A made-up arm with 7 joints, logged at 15 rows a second.
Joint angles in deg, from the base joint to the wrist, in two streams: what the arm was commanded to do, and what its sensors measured. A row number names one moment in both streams.
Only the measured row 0 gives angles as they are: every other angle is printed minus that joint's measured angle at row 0.
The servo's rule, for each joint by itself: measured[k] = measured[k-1] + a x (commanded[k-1-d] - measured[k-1]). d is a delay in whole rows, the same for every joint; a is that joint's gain. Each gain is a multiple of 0.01, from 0.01 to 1. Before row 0 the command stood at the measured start. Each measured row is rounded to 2 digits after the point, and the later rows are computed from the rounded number. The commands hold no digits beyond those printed.
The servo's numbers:
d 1
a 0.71 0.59 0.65 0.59 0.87 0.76 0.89
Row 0, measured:
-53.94, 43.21, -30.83, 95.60, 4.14, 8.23, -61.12
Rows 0 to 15, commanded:
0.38, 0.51, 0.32, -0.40, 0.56, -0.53, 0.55
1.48, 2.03, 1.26, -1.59, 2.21, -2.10, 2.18
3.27, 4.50, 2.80, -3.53, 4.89, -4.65, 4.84
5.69, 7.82, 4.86, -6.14, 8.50, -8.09, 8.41
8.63, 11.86, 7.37, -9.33, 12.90, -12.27, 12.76
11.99, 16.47, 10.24, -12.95, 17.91, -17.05, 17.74
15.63, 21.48, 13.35, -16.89, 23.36, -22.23, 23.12
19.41, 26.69, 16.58, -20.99, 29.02, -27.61, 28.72
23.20, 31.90, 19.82, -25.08, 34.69, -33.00, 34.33
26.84, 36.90, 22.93, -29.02, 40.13, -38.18, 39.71
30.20, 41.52, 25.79, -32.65, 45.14, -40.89, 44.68
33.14, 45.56, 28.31, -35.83, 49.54, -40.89, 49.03
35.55, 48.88, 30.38, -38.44, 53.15, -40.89, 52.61
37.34, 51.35, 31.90, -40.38, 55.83, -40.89, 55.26
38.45, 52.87, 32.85, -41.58, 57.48, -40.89, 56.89
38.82, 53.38, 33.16, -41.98, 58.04, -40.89, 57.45
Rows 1 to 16, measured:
0.00, 0.00, 0.00, 0.00, 0.00, 0.00, 0.00
0.27, 0.30, 0.21, -0.24, 0.49, -0.40, 0.49
1.13, 1.32, 0.89, -1.04, 1.99, -1.69, 1.99
2.65, 3.20, 2.13, -2.51, 4.51, -3.94, 4.53
4.81, 5.93, 3.90, -4.65, 7.98, -7.09, 7.98
7.52, 9.43, 6.16, -7.41, 12.26, -11.03, 12.23
10.69, 13.58, 8.81, -10.68, 17.18, -15.61, 17.13
14.20, 18.24, 11.76, -14.34, 22.56, -20.64, 22.46
17.90, 23.23, 14.89, -18.26, 28.18, -25.94, 28.03
21.66, 28.35, 18.09, -22.28, 33.84, -31.31, 33.64
25.34, 33.39, 21.24, -26.26, 39.31, -36.53, 39.04
28.79, 38.19, 24.20, -30.03, 44.38, -39.84, 44.06
31.88, 42.54, 26.87, -33.45, 48.87, -40.64, 48.48
34.49, 46.28, 29.15, -36.39, 52.59, -40.83, 52.16
36.51, 49.27, 30.94, -38.74, 55.41, -40.88, 54.92
37.89, 51.39, 32.18, -40.42, 57.21, -40.89, 56.67

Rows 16 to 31, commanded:
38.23, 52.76, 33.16, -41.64, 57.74, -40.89, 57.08
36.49, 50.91, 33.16, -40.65, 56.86, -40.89, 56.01
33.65, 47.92, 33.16, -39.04, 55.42, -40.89, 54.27
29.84, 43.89, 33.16, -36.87, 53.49, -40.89, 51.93
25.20, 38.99, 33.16, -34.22, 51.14, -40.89, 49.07
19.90, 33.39, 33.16, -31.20, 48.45, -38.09, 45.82
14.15, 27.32, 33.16, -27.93, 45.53, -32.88, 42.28
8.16, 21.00, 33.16, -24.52, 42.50, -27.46, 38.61
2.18, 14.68, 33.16, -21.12, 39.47, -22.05, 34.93
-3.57, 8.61, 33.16, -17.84, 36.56, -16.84, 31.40
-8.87, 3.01, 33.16, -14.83, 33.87, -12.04, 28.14
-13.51, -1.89, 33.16, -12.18, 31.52, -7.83, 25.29
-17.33, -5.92, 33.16, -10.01, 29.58, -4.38, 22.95
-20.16, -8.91, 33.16, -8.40, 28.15, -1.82, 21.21
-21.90, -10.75, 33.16, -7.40, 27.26, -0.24, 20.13
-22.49, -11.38, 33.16, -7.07, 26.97, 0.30, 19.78
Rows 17 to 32, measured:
38.55, 52.56, 32.82, -41.34, 57.93, -40.89, 57.36
38.32, 52.68, 33.04, -41.52, 57.76, -40.89, 57.11
37.02, 51.64, 33.12, -41.01, 56.98, -40.89, 56.13
34.63, 49.45, 33.15, -39.85, 55.62, -40.89, 54.47
31.23, 46.17, 33.16, -38.09, 53.77, -40.89, 52.21
26.95, 41.93, 33.16, -35.81, 51.48, -40.89, 49.42
21.94, 36.89, 33.16, -33.09, 48.84, -38.76, 46.22
16.41, 31.24, 33.16, -30.05, 45.96, -34.29, 42.71
10.55, 25.20, 33.16, -26.79, 42.95, -29.10, 39.06
4.61, 18.99, 33.16, -23.44, 39.92, -23.74, 35.38
-1.20, 12.87, 33.16, -20.14, 37.00, -18.50, 31.84
-6.65, 7.05, 33.16, -17.01, 34.28, -13.59, 28.55
-11.52, 1.78, 33.16, -14.16, 31.88, -9.21, 25.65
-15.65, -2.76, 33.16, -11.71, 29.88, -5.54, 23.25
-18.85, -6.39, 33.16, -9.76, 28.37, -2.71, 21.43
-21.02, -8.96, 33.16, -8.37, 27.40, -0.83, 20.27

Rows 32 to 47, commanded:
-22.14, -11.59, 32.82, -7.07, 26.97, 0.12, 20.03
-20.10, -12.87, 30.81, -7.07, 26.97, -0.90, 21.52
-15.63, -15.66, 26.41, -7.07, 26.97, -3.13, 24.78
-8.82, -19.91, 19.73, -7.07, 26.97, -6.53, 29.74
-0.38, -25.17, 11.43, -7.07, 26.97, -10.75, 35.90
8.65, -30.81, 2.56, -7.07, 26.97, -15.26, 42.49
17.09, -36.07, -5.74, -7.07, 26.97, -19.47, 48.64
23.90, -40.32, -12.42, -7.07, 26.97, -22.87, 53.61
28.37, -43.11, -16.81, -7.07, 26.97, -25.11, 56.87
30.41, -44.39, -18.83, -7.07, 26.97, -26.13, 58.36
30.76, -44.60, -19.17, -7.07, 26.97, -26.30, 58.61
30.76, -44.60, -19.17, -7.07, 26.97, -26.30, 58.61
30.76, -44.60, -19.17, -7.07, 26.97, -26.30, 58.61
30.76, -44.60, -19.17, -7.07, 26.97, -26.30, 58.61
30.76, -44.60, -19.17, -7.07, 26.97, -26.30, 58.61
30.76, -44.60, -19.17, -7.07, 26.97, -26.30, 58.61
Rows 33 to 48, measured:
-22.06, -10.39, 33.16, -7.60, 27.03, 0.03, 19.83
-22.12, -11.10, 32.94, -7.29, 26.98, 0.10, 20.01
-20.69, -12.14, 31.56, -7.16, 26.97, -0.66, 21.35
-17.10, -14.22, 28.21, -7.11, 26.97, -2.54, 24.40
-11.22, -17.58, 22.70, -7.09, 26.97, -5.57, 29.15
-3.52, -22.06, 15.37, -7.08, 26.97, -9.51, 35.16
5.12, -27.22, 7.04, -7.07, 26.97, -13.88, 41.68
13.62, -32.44, -1.27, -7.07, 26.97, -18.13, 47.87
20.92, -37.09, -8.52, -7.07, 26.97, -21.73, 52.98
26.21, -40.64, -13.91, -7.07, 26.97, -24.30, 56.44
29.19, -42.85, -17.11, -7.07, 26.97, -25.69, 58.15
30.30, -43.88, -18.45, -7.07, 26.97, -26.15, 58.56
30.63, -44.30, -18.92, -7.07, 26.97, -26.26, 58.60
30.72, -44.48, -19.08, -7.07, 26.97, -26.29, 58.61
30.75, -44.55, -19.14, -7.07, 26.97, -26.30, 58.61
30.76, -44.58, -19.16, -7.07, 26.97, -26.30, 58.61

